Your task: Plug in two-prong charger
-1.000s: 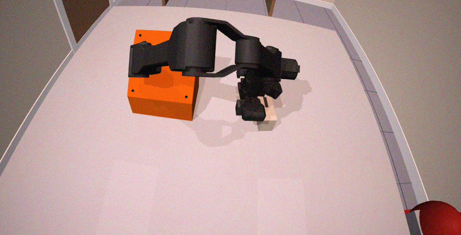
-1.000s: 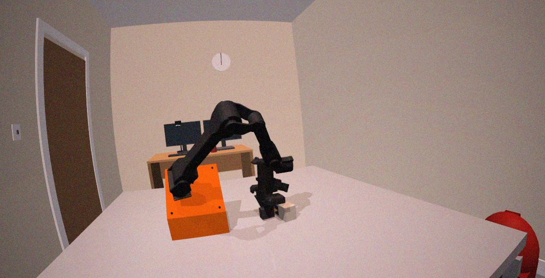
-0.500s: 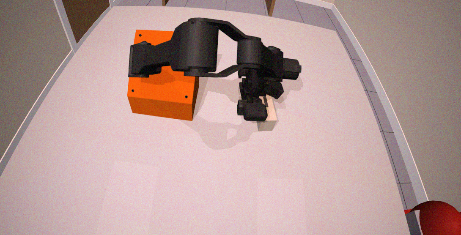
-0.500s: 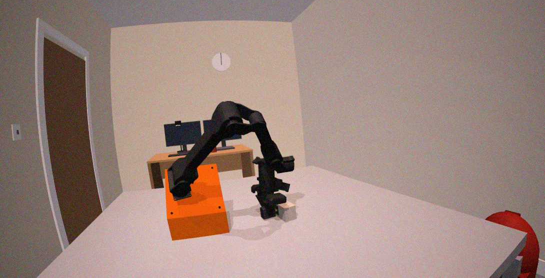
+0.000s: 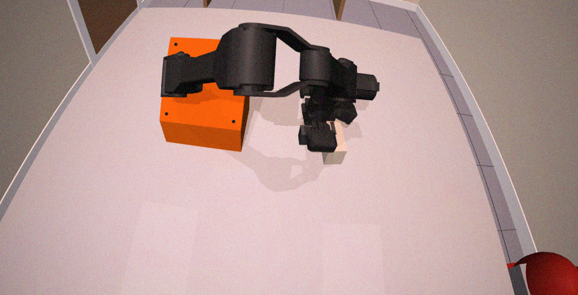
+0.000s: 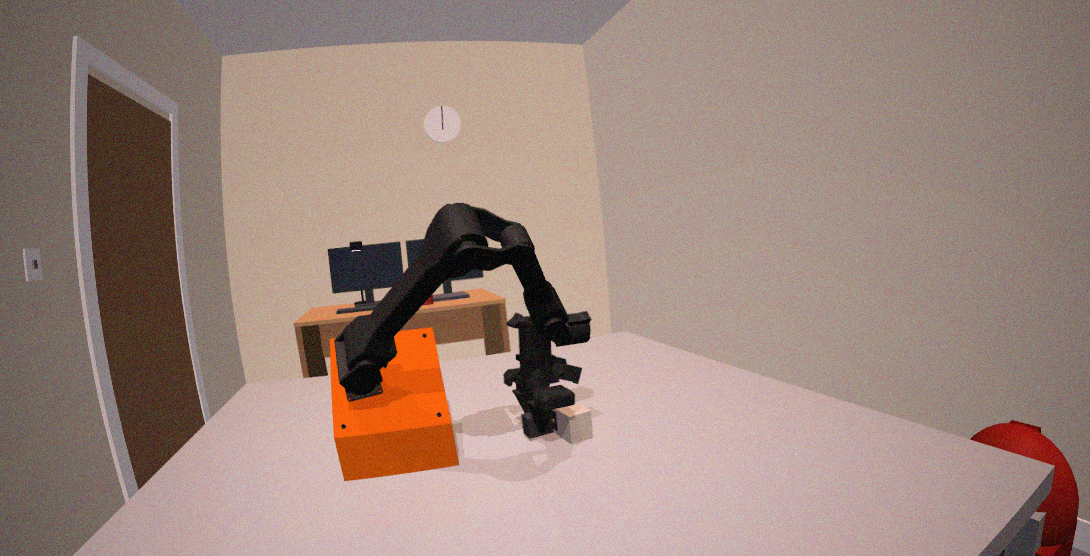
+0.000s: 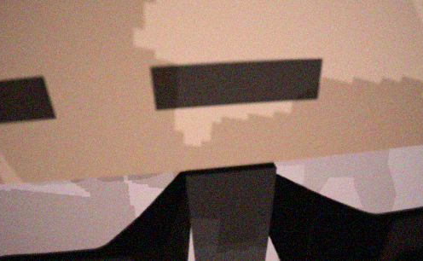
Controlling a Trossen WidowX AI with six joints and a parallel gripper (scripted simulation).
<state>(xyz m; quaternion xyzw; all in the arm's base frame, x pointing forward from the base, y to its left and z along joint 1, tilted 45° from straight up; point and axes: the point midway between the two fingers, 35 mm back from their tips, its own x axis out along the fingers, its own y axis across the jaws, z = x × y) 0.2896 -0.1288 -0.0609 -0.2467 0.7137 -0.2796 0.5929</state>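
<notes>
The two-prong charger lies 20 mm ahead of my gripper tip and 10 mm above it.
</notes>
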